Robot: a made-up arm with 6 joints. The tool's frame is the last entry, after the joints.
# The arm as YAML. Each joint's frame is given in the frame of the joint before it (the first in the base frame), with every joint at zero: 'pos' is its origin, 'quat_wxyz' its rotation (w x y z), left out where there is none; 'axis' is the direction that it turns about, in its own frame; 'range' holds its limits. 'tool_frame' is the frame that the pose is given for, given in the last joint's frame.
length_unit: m
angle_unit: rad
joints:
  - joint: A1
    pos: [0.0, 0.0, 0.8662]
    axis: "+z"
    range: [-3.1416, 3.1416]
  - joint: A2
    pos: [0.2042, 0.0, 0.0]
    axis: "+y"
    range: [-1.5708, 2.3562]
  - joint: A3
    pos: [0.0, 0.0, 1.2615]
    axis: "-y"
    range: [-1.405, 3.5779]
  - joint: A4
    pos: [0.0, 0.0, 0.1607]
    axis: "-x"
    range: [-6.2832, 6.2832]
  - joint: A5
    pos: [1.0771, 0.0, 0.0]
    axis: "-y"
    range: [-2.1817, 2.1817]
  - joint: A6
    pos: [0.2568, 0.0, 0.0]
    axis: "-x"
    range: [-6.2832, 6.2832]
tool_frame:
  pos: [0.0, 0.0, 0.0]
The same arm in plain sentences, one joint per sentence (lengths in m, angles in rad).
The arm has six revolute joints in a row. What follows holds with every joint at zero, and every direction is one of the base frame's. The first joint is mounted 0.8662 m along +z from the base frame's origin and rotates about +z, from -3.1416 to 3.1416 rad. The second joint is mounted 0.2042 m along +x from the first joint and rotates about +y, from -1.5708 to 2.3562 rad. The third joint is mounted 1.2615 m along +z from the second joint and rotates about -y, from -1.4050 to 3.5779 rad. The fourth joint is mounted 0.1607 m along +z from the third joint and rotates about -x, from -6.2832 to 6.2832 rad. The fifth joint is mounted 1.0771 m along +x from the fourth joint and rotates about -y, from -2.1817 to 2.1817 rad. The sixth joint is mounted 0.2568 m along +x from the fifth joint and rotates about -x, from -6.2832 to 6.2832 rad. The tool frame, which is the frame that the pose is given for, is mounted at the same point as the sixth joint; its axes are parallel to the base frame's.
